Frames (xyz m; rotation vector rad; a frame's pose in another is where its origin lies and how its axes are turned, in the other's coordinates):
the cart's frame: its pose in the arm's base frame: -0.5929 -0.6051 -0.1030 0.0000 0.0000 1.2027
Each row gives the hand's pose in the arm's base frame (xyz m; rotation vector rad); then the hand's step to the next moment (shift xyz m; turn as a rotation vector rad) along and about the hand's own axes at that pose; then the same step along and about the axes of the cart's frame.
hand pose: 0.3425 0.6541 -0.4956 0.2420 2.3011 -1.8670
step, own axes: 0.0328 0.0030 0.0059 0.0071 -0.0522 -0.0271
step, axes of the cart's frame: -0.0154 0.0273 -0.0116 0.0079 0.0241 0.0535
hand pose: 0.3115 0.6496 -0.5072 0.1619 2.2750 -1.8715
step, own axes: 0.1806 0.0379 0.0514 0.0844 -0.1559 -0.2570
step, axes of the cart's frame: -0.1054 0.1356 -0.0848 0.1552 0.2037 0.1787
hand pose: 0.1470 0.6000 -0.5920 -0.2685 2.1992 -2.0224
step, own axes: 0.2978 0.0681 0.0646 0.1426 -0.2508 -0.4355
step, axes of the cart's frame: -0.2163 0.2146 -0.0685 0.2640 0.3456 0.2894
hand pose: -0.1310 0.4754 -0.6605 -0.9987 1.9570 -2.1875
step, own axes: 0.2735 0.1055 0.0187 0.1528 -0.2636 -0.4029
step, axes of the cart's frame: -0.2354 0.1743 0.0218 0.2401 0.3230 0.3052
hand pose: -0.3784 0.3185 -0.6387 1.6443 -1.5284 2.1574
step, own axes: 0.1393 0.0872 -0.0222 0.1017 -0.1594 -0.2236
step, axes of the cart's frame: -0.1373 0.0804 0.0467 0.1316 0.1791 0.1907
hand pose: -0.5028 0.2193 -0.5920 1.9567 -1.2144 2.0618
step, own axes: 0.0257 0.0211 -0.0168 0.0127 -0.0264 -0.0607
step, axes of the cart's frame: -0.0268 0.0219 0.0137 0.0291 0.0525 0.0306
